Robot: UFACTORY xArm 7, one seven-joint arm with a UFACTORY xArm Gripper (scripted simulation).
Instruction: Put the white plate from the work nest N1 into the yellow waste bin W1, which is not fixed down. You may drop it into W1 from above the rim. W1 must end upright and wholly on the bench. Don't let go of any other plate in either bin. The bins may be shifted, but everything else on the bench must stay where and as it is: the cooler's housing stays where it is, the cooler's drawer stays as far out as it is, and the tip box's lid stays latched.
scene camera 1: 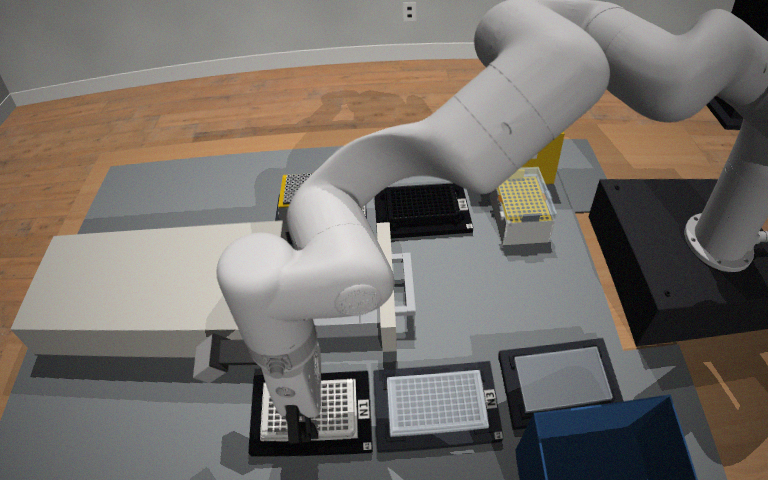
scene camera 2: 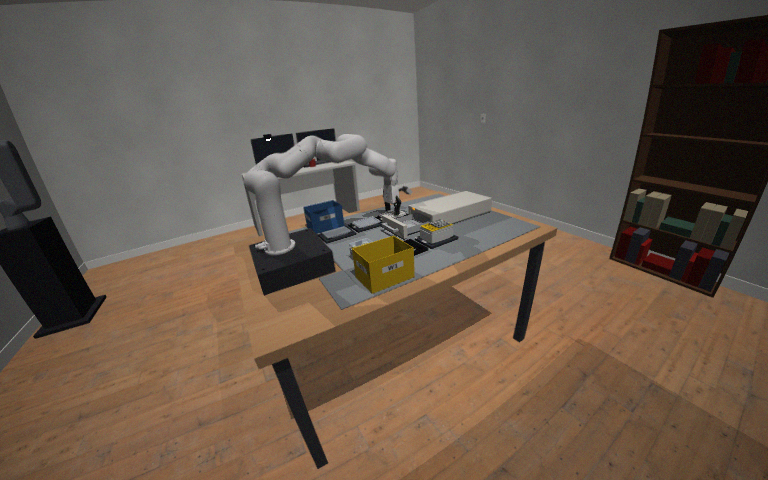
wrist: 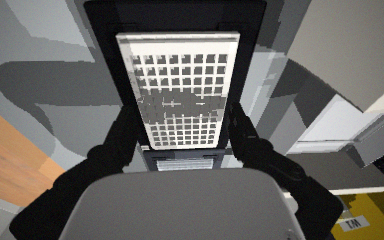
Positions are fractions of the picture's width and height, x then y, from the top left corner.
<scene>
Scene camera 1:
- yellow waste bin W1: 0.71, 0.33
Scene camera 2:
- yellow waste bin W1: 0.49, 0.55
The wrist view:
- my gripper: 0.48, 0.48
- white plate: 0.48, 0.43
</scene>
